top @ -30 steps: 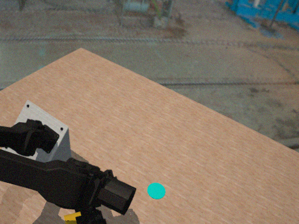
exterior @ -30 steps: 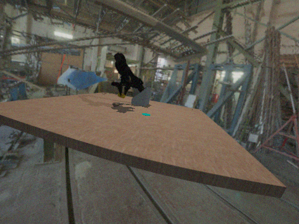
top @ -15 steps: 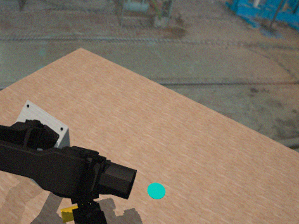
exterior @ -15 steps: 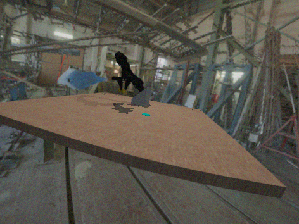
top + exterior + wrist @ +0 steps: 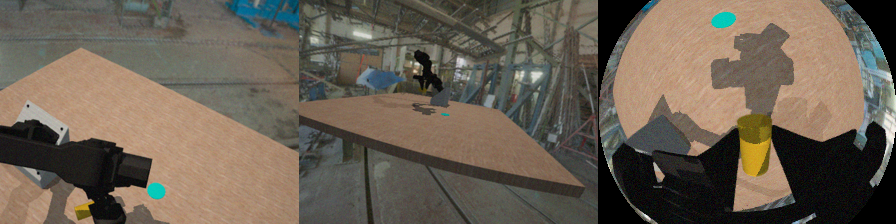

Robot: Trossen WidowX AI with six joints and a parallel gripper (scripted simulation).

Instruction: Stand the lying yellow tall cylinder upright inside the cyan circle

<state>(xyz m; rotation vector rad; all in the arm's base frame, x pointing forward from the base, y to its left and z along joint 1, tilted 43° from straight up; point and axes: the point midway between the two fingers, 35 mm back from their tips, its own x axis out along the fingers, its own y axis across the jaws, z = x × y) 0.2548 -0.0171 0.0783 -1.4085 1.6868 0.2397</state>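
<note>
My gripper tip is now 21 cm to the right of the cyan circle, 13 cm above it and 7 cm short of it. Also, from my gripper tip: yellow tall cylinder (2 cm to the right, 1 cm behind).
</note>
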